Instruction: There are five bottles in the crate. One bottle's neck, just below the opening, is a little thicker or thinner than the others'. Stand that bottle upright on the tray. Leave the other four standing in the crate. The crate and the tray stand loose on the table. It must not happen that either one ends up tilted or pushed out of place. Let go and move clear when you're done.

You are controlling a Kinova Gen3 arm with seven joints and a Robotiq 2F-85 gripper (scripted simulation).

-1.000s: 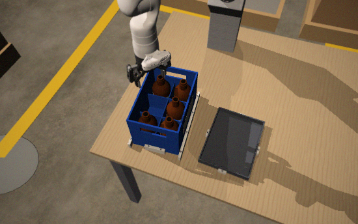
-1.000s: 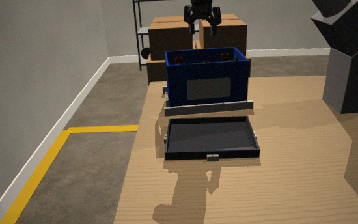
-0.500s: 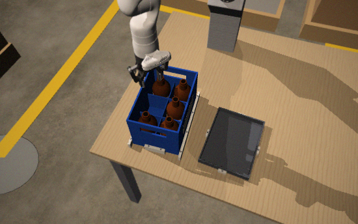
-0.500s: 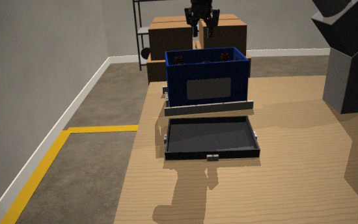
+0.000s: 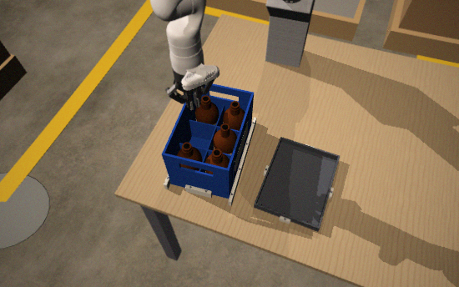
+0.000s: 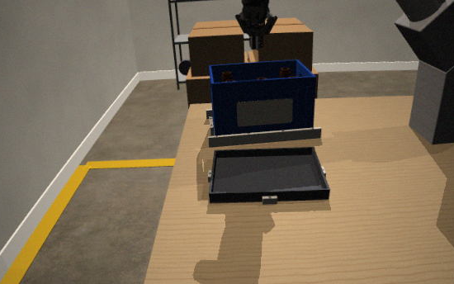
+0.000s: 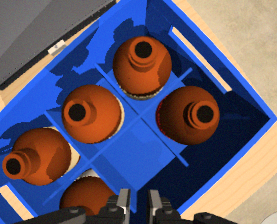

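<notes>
Now: the blue crate 10 mm behind my hand, 40 mm to the left of it and 160 mm below it. The rest, counted from my hand: dark grey tray: 60 mm behind, 320 mm to the left, 230 mm below.
</notes>
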